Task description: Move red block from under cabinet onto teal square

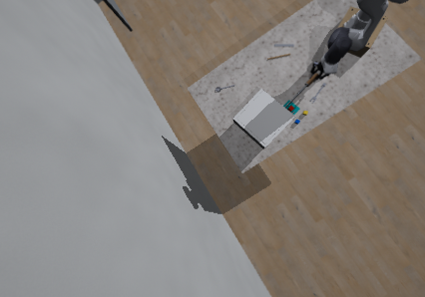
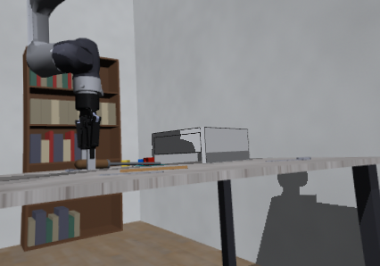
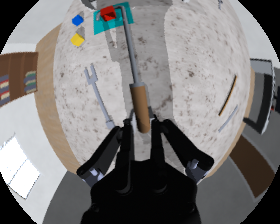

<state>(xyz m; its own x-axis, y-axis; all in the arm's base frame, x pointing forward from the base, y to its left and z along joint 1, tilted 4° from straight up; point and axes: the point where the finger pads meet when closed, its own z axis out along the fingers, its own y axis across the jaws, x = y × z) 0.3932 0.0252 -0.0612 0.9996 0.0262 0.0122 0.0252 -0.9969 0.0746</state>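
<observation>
My hand is 50 mm short of the wrench, 100 mm to the right of it and 30 mm above it. Also, from my hand: hooked tool (140 mm ahead, 40 mm to the left, 20 mm below); then yellow block (230 mm ahead, 140 mm to the left, 20 mm below); then red block (280 mm ahead, 50 mm to the left, 20 mm below).
</observation>
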